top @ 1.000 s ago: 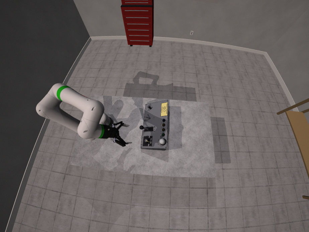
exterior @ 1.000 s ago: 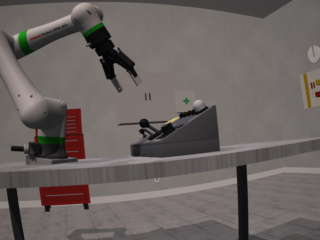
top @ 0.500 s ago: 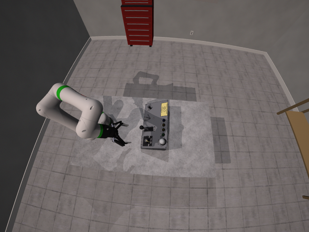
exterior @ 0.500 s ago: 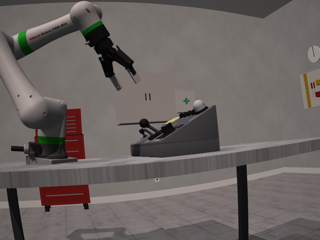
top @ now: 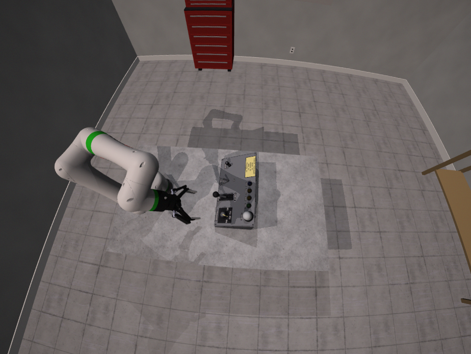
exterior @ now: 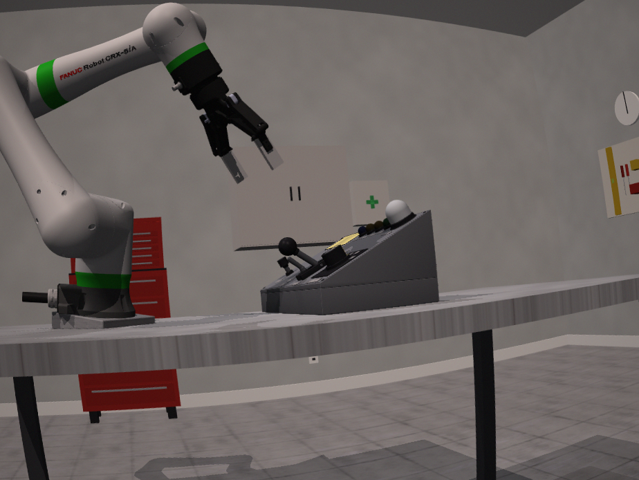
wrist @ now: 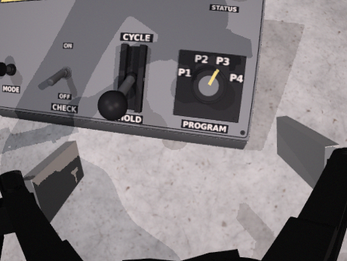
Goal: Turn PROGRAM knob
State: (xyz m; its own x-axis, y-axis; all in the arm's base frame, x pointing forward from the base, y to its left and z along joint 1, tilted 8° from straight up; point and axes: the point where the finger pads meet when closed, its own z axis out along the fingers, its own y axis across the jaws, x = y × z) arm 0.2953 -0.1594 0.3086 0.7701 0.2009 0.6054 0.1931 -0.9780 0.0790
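The cycle lever is 12 cm ahead of my hand, 10 cm to the left of it and 17 cm below it. Also, from my hand: grey sloped console: 19 cm ahead, 16 cm to the left, 20 cm below; then check toggle: 15 cm ahead, 22 cm to the left, 18 cm below; then mode knob: 16 cm ahead, 34 cm to the left, 17 cm below.
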